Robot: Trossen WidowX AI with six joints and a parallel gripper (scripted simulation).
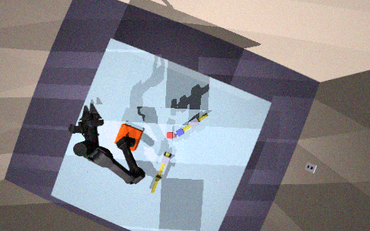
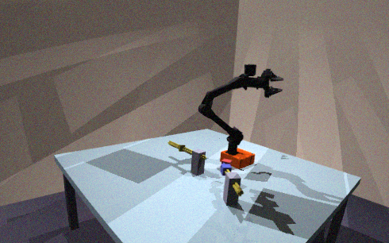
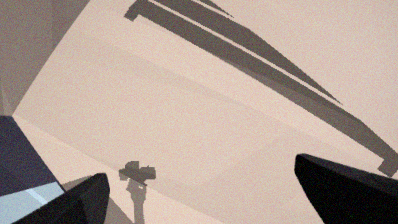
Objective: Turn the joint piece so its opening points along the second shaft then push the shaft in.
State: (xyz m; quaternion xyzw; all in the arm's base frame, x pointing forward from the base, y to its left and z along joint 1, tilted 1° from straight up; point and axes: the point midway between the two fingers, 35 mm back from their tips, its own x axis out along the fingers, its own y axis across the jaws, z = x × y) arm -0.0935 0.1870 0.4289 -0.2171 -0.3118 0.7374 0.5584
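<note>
The red joint piece is 370 mm ahead of my gripper tip, 110 mm to the right of it and 390 mm below it.
</note>
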